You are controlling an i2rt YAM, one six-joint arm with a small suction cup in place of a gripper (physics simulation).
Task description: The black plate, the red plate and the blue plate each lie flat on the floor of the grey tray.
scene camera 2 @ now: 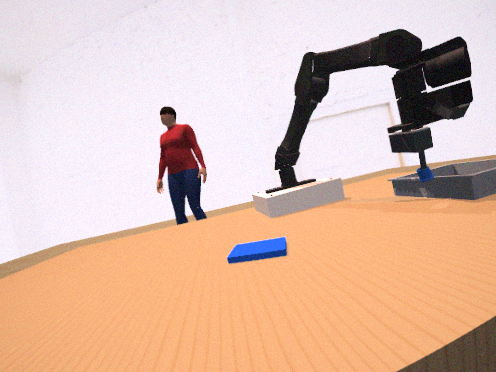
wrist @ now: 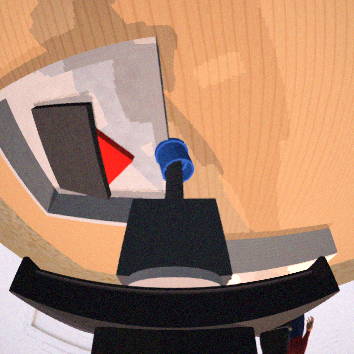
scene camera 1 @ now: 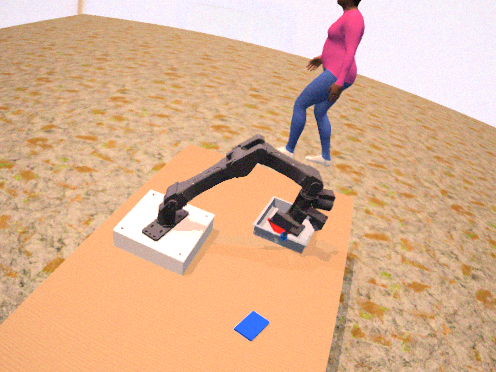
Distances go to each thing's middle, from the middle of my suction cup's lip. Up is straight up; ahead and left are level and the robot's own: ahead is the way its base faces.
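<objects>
My suction cup is 4 cm above the black plate (wrist: 67, 132), 14 cm to the right of it and 3 cm past it. Then there is the grey tray (scene camera 2: 466, 187), which I see 3 cm below my suction cup, 12 cm to the left of it and 3 cm behind it. The red plate (wrist: 115, 158) is 5 cm below my suction cup, 11 cm to the left of it and 6 cm behind it, whereas the blue plate (scene camera 2: 277, 247) is 5 cm below my suction cup, 41 cm to the right of it and 9 cm ahead of it.
</objects>
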